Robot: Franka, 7 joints.
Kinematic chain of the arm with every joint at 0, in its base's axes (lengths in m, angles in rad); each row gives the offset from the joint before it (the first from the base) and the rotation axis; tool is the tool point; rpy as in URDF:
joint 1: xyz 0 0 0.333 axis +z
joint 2: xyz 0 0 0 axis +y
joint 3: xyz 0 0 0.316 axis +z
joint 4: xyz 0.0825 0 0 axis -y
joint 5: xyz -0.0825 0 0.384 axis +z
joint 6: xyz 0 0 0 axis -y
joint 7: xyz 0.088 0 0 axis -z
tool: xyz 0 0 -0.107 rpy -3.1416 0 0
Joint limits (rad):
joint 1: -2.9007..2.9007
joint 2: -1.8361..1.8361
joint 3: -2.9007..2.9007
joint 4: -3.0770..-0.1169
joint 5: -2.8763..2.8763
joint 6: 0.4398..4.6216
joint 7: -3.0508..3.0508
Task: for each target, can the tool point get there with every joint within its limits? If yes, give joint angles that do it. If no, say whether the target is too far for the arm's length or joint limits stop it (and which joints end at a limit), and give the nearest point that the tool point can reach.
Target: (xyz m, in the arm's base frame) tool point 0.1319 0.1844 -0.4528
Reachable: no: joint limits stop it (at a limit: joint 2) | nearest point 0.1369 0.1914 -0.3586 | short by 0.095 m
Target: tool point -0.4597 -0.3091 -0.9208
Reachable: no: too far | nearest point -0.3412 -0.2294 -0.3451 | short by 0.593 m
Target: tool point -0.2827 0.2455 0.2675
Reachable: yes | joints -2.1290 1.3532 -1.7228 -2.8096 2.0207 1.4273 0.0348
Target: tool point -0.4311 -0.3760 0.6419
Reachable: yes | joints -0.4930 -0.8047 -1.5631 -1.9125 -0.6176 3.8165 1.6491
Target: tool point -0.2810 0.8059 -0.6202
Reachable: no: too far | nearest point -0.1956 0.5609 -0.2604 | short by 0.444 m
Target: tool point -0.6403 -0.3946 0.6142
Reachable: yes | joints 1.0696 -1.0802 1.5562 -0.6688 0.7874 1.7246 -1.6836
